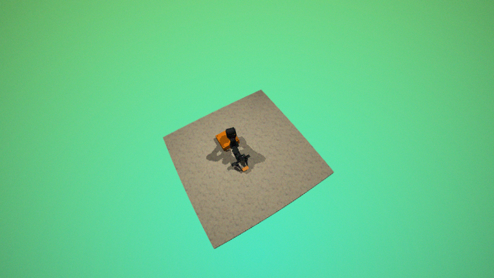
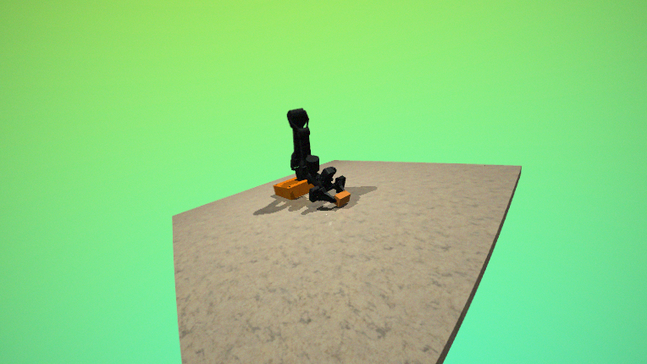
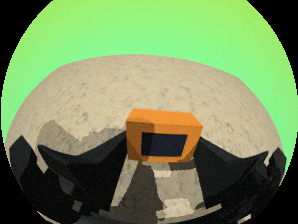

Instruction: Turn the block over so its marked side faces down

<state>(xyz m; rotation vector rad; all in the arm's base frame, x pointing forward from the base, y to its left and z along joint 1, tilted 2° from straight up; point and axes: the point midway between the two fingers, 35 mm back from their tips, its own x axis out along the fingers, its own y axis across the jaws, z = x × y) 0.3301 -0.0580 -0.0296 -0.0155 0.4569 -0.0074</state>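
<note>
Right now my gripper tip is 1 cm past the orange block.
</note>
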